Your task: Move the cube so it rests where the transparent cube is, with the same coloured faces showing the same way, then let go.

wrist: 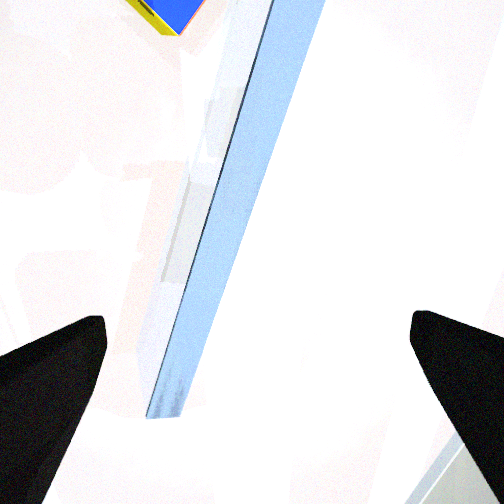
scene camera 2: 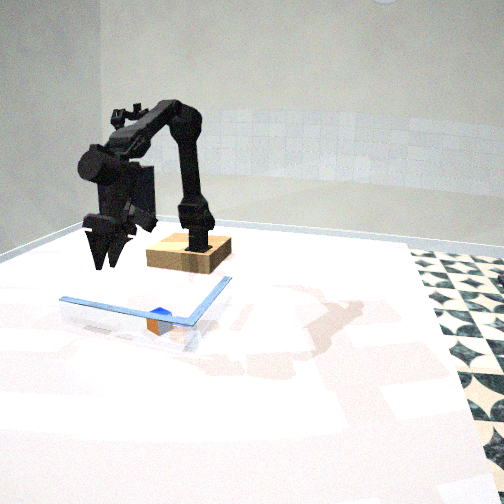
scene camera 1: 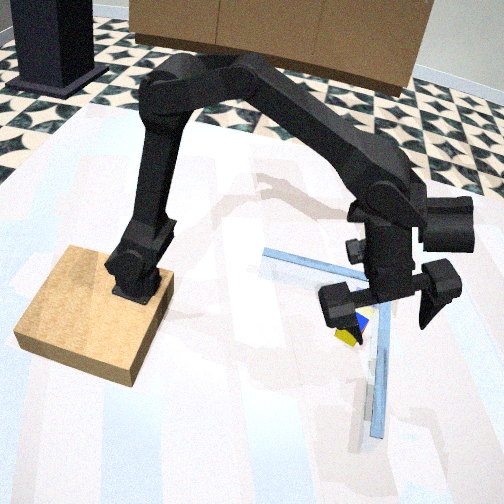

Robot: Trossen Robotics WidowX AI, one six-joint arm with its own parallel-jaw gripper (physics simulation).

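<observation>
The cube (scene camera 1: 354,329) sits on the white table inside the corner of a light blue L-shaped fence (scene camera 1: 380,340), showing yellow and blue faces. In scene camera 2 the cube (scene camera 2: 157,319) shows blue on top and orange on the side. In the wrist view only its blue and yellow corner (wrist: 165,14) shows at the top edge. My gripper (scene camera 1: 385,305) hangs open and empty above the table beside the cube, with the fence arm (wrist: 235,200) running between its fingers. I cannot make out the transparent cube.
The arm's base stands on a wooden block (scene camera 1: 95,312) at the left. A brown cabinet (scene camera 1: 280,35) and a dark pillar (scene camera 1: 50,40) stand at the back on the tiled floor.
</observation>
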